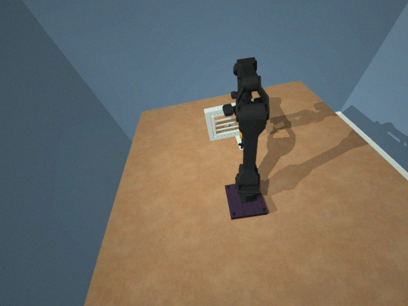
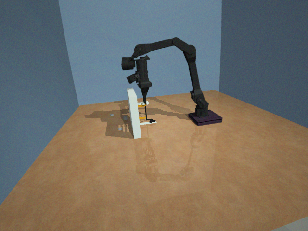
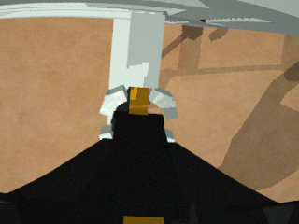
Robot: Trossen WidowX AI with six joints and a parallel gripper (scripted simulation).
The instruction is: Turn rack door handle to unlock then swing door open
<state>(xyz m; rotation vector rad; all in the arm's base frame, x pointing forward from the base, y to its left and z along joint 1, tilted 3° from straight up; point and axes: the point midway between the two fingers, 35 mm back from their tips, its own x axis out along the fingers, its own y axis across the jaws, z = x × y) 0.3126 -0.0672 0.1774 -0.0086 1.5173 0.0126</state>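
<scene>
Now: the rack door handle 10 mm behind my gripper tip and 30 mm below it.
</scene>
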